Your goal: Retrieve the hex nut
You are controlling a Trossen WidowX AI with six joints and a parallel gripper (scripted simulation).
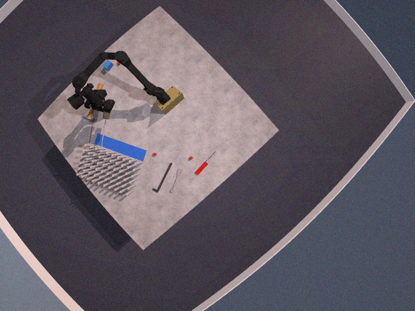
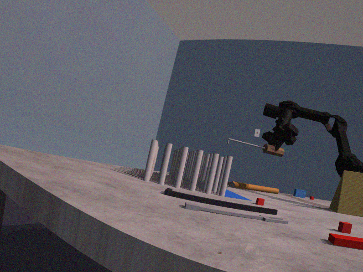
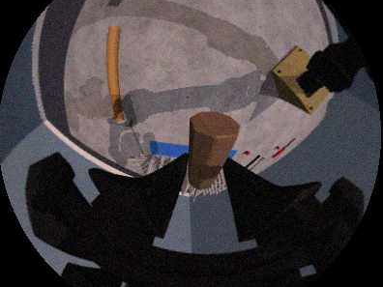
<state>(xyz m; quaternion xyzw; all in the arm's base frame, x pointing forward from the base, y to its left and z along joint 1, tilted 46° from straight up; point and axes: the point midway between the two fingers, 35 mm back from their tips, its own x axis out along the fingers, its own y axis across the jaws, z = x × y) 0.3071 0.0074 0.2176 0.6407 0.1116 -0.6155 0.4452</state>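
My gripper tip is 130 mm short of the blue taped strip, 160 mm to the right of it and 180 mm above it. Also, from my gripper tip: hook tool (80 mm ahead, 70 mm to the left); then grey wrench (40 mm behind, 590 mm to the left, 180 mm below); then blue cube (140 mm behind, 370 mm to the right, 160 mm below).
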